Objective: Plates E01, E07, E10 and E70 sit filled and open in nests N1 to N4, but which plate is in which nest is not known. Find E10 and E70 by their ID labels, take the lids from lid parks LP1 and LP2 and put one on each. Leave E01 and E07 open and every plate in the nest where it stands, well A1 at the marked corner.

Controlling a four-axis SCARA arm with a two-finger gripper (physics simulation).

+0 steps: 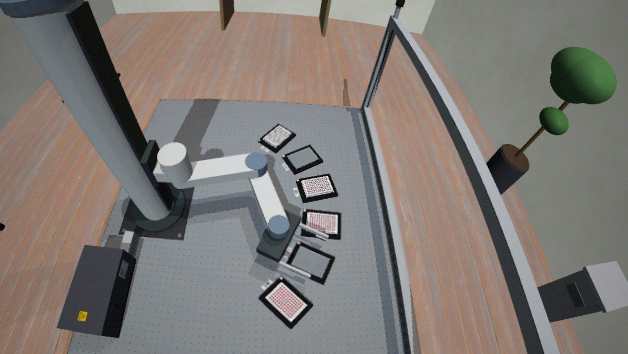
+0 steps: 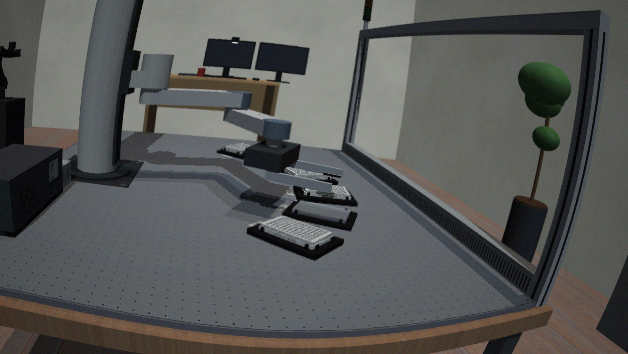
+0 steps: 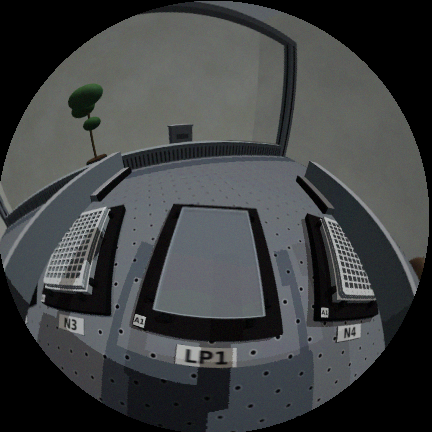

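Seen in the pictures: gripper, fingertip midpoint: [image 1: 319, 256] [image 2: 337, 180] [image 3: 212, 157]; arm's base at its link origin: [image 1: 159, 207] [image 2: 97, 173].
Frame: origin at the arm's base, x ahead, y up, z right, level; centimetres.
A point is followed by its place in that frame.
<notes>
My gripper [image 1: 318, 256] @[x 68.5, y 10.8, z 22.6 cm] [image 2: 336, 179] @[x 68.5, y 10.8, z 22.6 cm] [image 3: 212, 157] @[x 68.5, y 10.8, z 22.6 cm] is open and empty, its fingers on either side of lid park LP1 [image 3: 200, 327] @[x 60.1, y 2.3, z 18.4 cm] and above it. A clear lid [image 1: 311, 261] @[x 66.6, y 3.0, z 21.9 cm] [image 2: 320, 211] @[x 65.5, y 3.1, z 23.3 cm] [image 3: 212, 262] @[x 64.9, y 3.1, z 21.4 cm] lies in LP1. The N3 plate [image 1: 322, 222] @[x 71.6, y 3.9, z 5.3 cm] [image 3: 77, 250] @[x 69.6, y 3.9, z 7.0 cm] and N4 plate [image 1: 285, 301] @[x 56.6, y 3.4, z 37.6 cm] [image 2: 297, 231] @[x 56.6, y 3.9, z 39.3 cm] [image 3: 347, 260] @[x 56.9, y 3.8, z 35.3 cm] stand open in black nests on either side. Farther back are the N2 plate [image 1: 316, 187] @[x 69.9, y 3.8, z -11.8 cm], the lid [image 1: 302, 158] @[x 64.0, y 3.1, z -28.6 cm] in LP2 and the N1 plate [image 1: 277, 137] @[x 51.5, y 3.7, z -41.0 cm] [image 2: 236, 148] @[x 49.2, y 3.8, z -38.4 cm]. No plate ID label is readable.
A dark control box [image 1: 95, 290] @[x -9.9, y 12.8, z 41.0 cm] [image 2: 30, 185] @[x -3.4, y 9.1, z 45.7 cm] stands near the arm's column [image 1: 107, 120] @[x 5.3, y 56.8, z 5.3 cm] [image 2: 102, 90] @[x 2.1, y 26.3, z 7.2 cm]. A framed guard [image 1: 385, 225] @[x 100.2, y 1.4, z 5.4 cm] [image 2: 425, 200] @[x 100.4, y 4.7, z 12.8 cm] runs along the table edge beyond the nests. Nest label N3 [image 3: 71, 324] @[x 61.8, y 1.5, z 4.6 cm] and nest label N4 [image 3: 348, 332] @[x 49.9, y 1.5, z 30.7 cm] flank label LP1 [image 3: 205, 356] @[x 57.6, y 1.5, z 17.8 cm].
</notes>
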